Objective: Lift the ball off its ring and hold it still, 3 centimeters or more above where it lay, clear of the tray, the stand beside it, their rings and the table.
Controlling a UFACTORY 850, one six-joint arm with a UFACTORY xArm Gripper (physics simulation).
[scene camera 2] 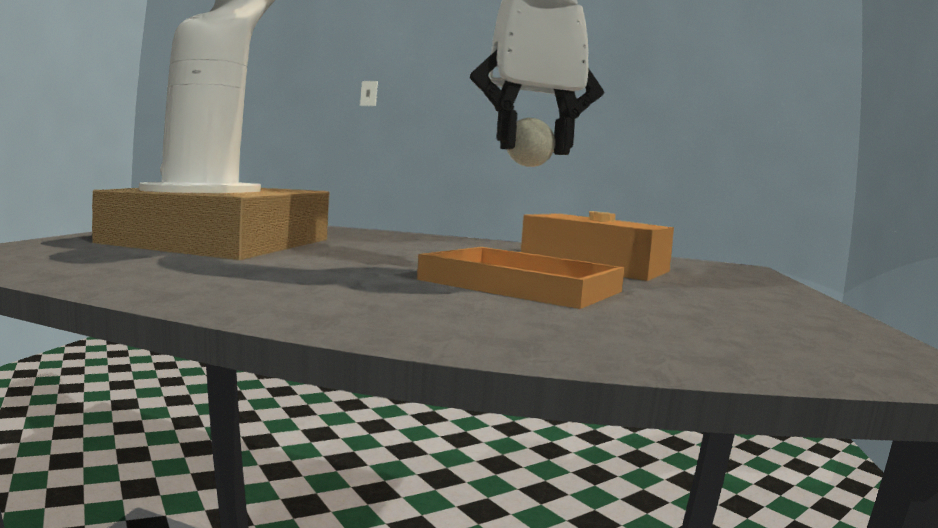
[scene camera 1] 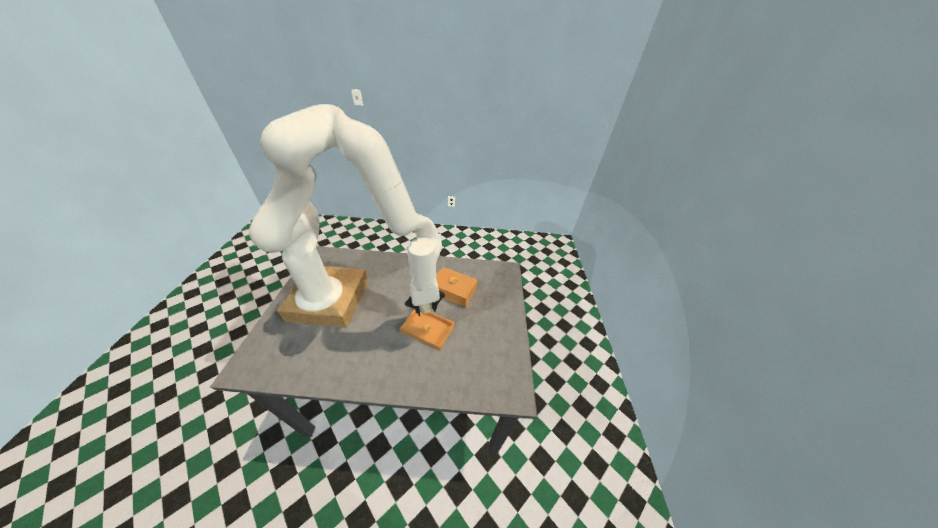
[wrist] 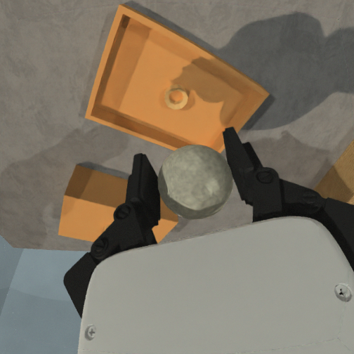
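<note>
A grey-green mottled ball (scene camera 2: 531,142) (wrist: 195,182) is held in the air between the two black fingers of my gripper (scene camera 2: 534,141), which is shut on it. The ball hangs well above the orange tray (scene camera 2: 498,282) (wrist: 102,70) (scene camera 1: 420,339), with a wide gap below it in scene camera 2. A small pale ring (wrist: 169,104) (scene camera 1: 426,327) lies on the tray's floor with no ball on it. The orange stand (scene camera 2: 571,240) (wrist: 90,215) (scene camera 1: 463,285) is beside the tray, lower than the ball, with its own ring (scene camera 2: 601,215) (scene camera 1: 452,280) on top.
The grey table (scene camera 1: 367,373) (scene camera 2: 328,308) carries the tray, the stand and the arm's wooden base block (scene camera 1: 315,318) (scene camera 2: 164,223) at the left. The arm's shadow falls across the table beside the tray. A blue-grey wall is behind.
</note>
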